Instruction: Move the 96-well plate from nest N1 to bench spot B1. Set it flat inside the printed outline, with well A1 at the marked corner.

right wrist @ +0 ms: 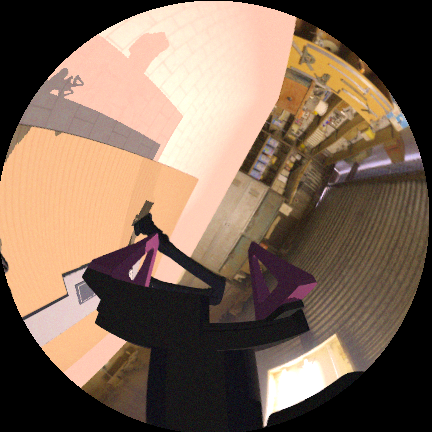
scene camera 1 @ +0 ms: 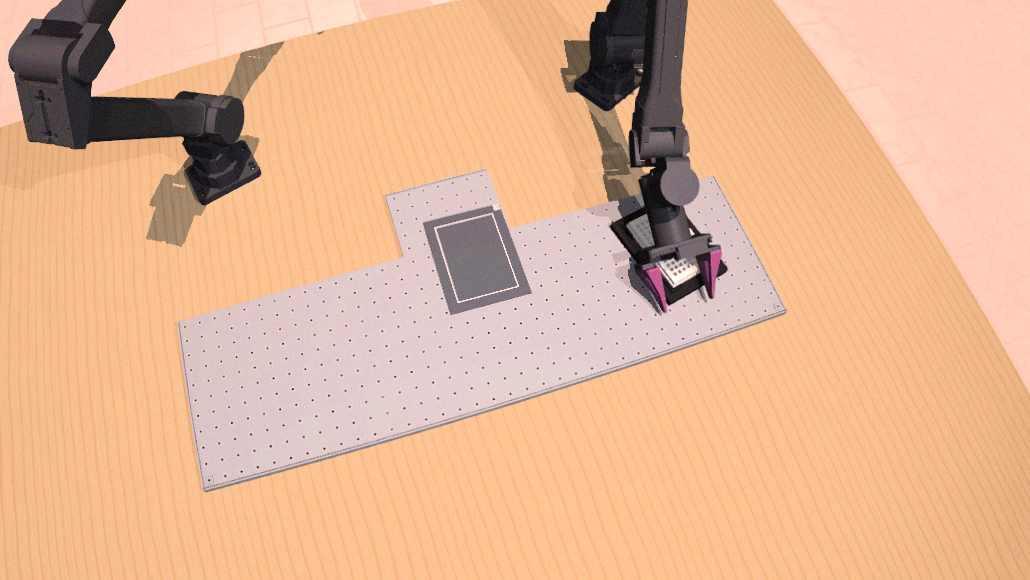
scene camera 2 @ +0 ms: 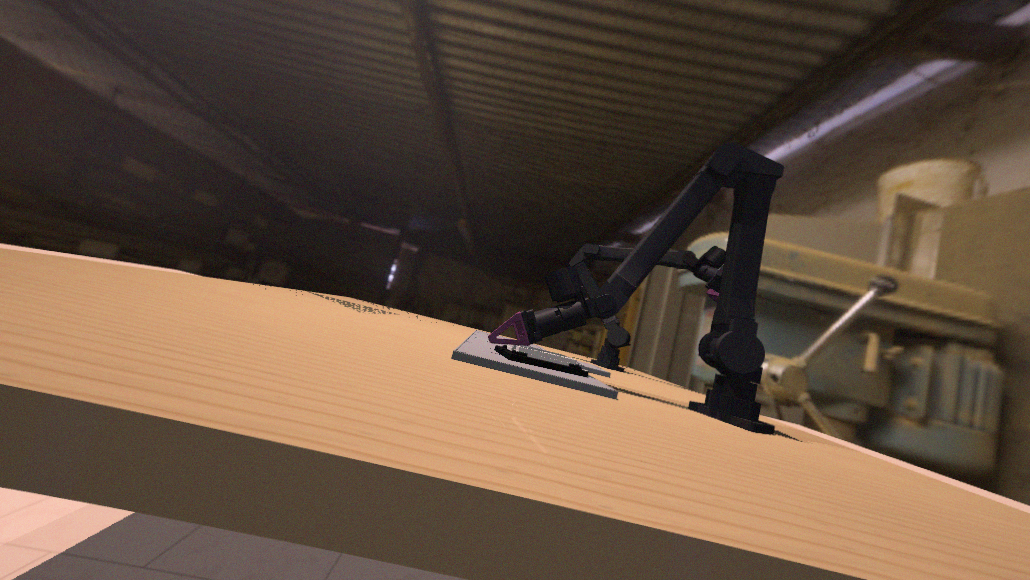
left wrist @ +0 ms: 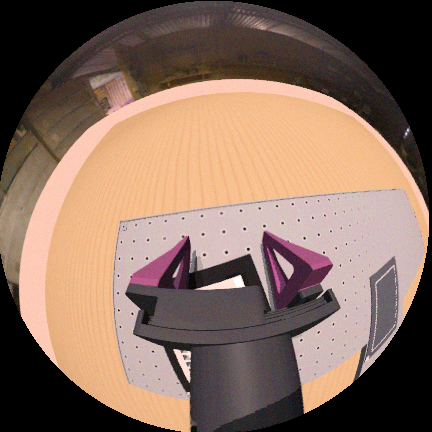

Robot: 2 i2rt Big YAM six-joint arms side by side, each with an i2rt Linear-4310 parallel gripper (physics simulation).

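Places are measured from the left arm's base along level axes (x ahead, y left, z up), in centimetres.
Where they show: left gripper, fingertip midpoint: (scene camera 1: 688, 305) (scene camera 2: 489, 339) (left wrist: 226, 238); right gripper, fingertip midpoint: (right wrist: 204, 242); left arm's base, link origin: (right wrist: 142, 223) (scene camera 1: 609, 84) (scene camera 2: 728, 420); right arm's base, link origin: (scene camera 1: 224, 174) (scene camera 2: 606, 367).
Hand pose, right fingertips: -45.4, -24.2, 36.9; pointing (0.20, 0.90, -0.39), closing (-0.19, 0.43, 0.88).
Each offset is from my right fingertips to the top centre of the thing, as dx, dy, dz. "spot": to the spot under its first point. Level surfaces: height alone.
The white 96-well plate @[spot: +79.5, -1.4, -33.2] (scene camera 1: 678, 270) (left wrist: 239, 281) sits in the black nest @[+75.6, +2.0, -33.9] (scene camera 1: 624, 234) (left wrist: 241, 263) (scene camera 2: 544, 362) at the right of the pegboard. The left gripper's palm and wrist hide part of it. My left gripper (scene camera 1: 688, 304) (left wrist: 226, 238) (scene camera 2: 493, 339) is low over the plate's near end, open, one magenta finger on each side. Contact with the plate cannot be made out. Bench spot B1 is a dark pad @[spot: +55.0, -20.5, -35.5] (scene camera 1: 477, 257) (left wrist: 386, 310) (right wrist: 86, 292) with a white outline and a small white corner mark @[+50.6, -11.8, -35.4] (scene camera 1: 496, 206) at its upper right. My right gripper (right wrist: 204, 242) is open and empty, raised away from the board.
The perforated light board (scene camera 1: 324, 360) (left wrist: 345, 240) (scene camera 2: 481, 357) carries the nest and pad on a wooden table @[dz -36.9] (scene camera 1: 576, 489) (scene camera 2: 324, 403). The right arm (scene camera 1: 144, 118) is at the upper left in scene camera 1. The left arm (scene camera 1: 663, 72) reaches down over the nest.
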